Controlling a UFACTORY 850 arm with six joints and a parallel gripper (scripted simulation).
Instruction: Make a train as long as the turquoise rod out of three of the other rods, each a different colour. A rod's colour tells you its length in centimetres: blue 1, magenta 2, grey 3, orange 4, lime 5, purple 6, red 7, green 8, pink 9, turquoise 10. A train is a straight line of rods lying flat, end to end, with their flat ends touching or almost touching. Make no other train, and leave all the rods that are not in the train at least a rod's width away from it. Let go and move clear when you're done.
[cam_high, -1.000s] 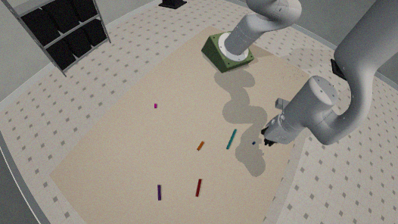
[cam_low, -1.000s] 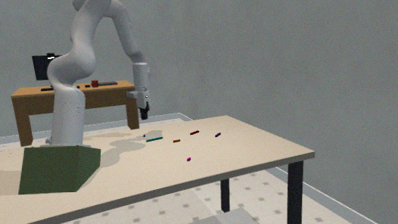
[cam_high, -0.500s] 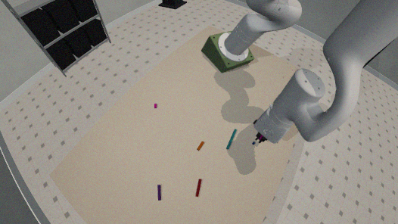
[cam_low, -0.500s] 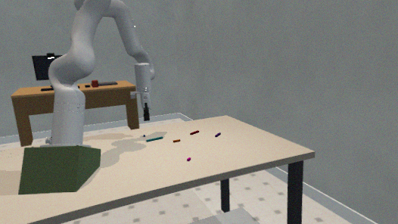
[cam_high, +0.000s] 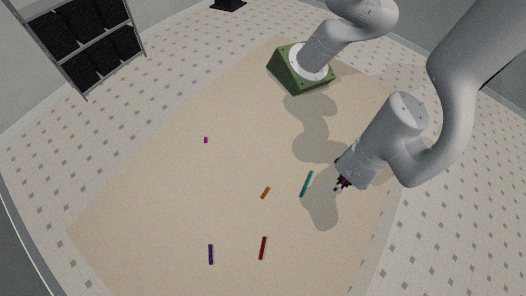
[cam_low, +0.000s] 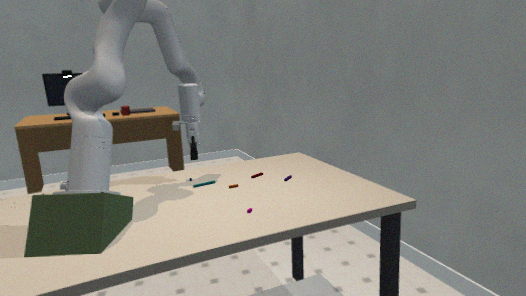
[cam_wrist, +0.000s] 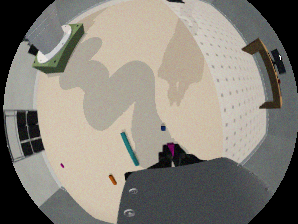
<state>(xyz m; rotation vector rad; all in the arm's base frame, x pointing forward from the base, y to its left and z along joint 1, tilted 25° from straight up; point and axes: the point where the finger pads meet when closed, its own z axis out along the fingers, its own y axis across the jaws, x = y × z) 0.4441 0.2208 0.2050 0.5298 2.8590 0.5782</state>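
The blue rod lies 11 cm below my hand, 2 cm behind it and 1 cm to the left of it. Also, from my hand: red rod (25 cm ahead, 12 cm to the right, 11 cm below); turquoise rod (11 cm below, 9 cm to the right, 1 cm ahead); orange rod (19 cm to the right, 11 cm below, 10 cm ahead).
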